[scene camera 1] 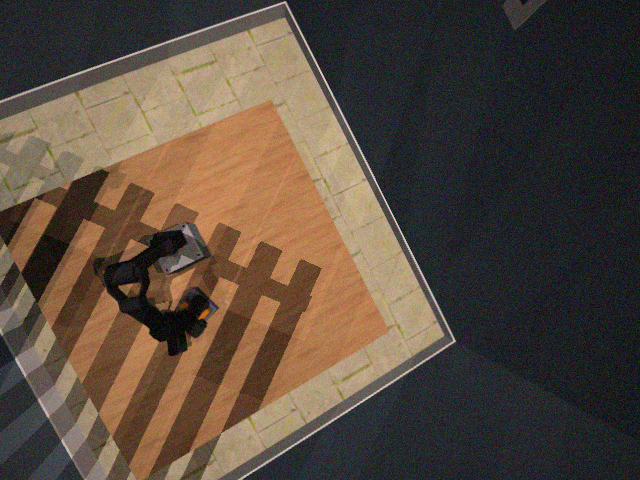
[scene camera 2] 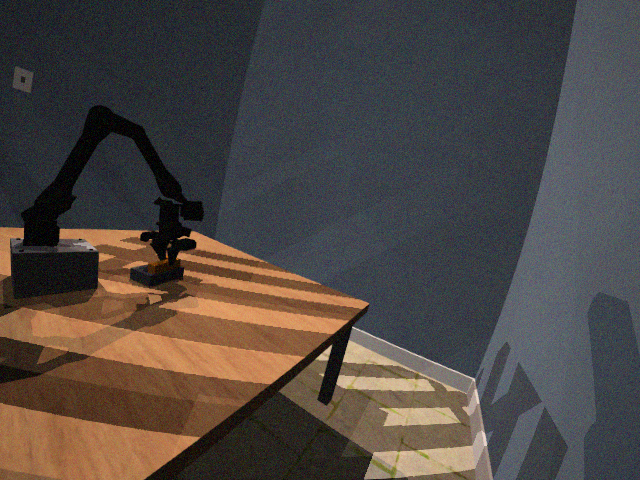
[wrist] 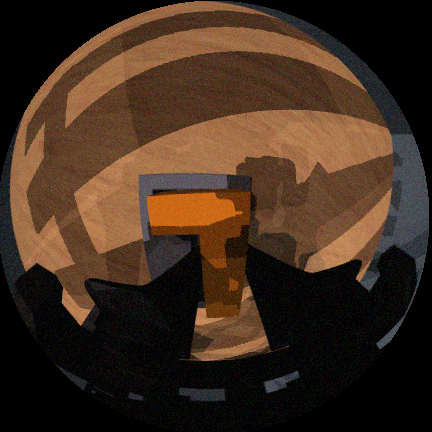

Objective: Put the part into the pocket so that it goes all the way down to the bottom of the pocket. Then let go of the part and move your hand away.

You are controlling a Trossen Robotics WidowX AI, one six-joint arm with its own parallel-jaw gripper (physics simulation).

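Frame: origin at the arm's base, x left, y back, z up, level; centimetres.
Where they show: gripper, fingertip midpoint: point(scene camera 1: 195, 312) point(scene camera 2: 167, 265) point(wrist: 221, 249); arm's base, link origin: point(scene camera 1: 176, 240) point(scene camera 2: 40, 243).
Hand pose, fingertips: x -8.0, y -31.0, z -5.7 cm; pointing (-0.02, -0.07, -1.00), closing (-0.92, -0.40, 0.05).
Each offset is from my fingertips to the top centre of the thing. "pt": to the spot under its first point. Level surfaces: height alone.
The orange L-shaped part {dx +1.0, dy +1.6, dz +1.7 cm} point(scene camera 1: 204, 313) point(scene camera 2: 156, 267) point(wrist: 187, 211) is between the fingers of my gripper point(scene camera 2: 166, 259) point(wrist: 221, 249), which is shut on one arm of it. The part stands out above the top of the blue-grey block {dx +1.6, dy +2.1, dz -1.2 cm} point(scene camera 1: 210, 301) point(scene camera 2: 149, 277) point(wrist: 185, 181) that has the pocket. In the wrist view, a thin dark strip of the pocket {pt dx +4.8, dy -2.8, dz -0.3 cm} point(wrist: 172, 191) shows along the part's far edge, and the part covers the block's right side. Most of the pocket is hidden under the part and fingers; whether the part touches the rim cannot be told.
The block is on the wooden table {dz -4.8 cm} point(scene camera 1: 248, 170) point(scene camera 2: 248, 356) point(wrist: 195, 142). The arm's grey base box point(scene camera 1: 193, 252) point(scene camera 2: 54, 271) stands beside it. Dark striped shadows cross the table. The table's edge and a leg point(scene camera 2: 336, 364) show in scene camera 2.
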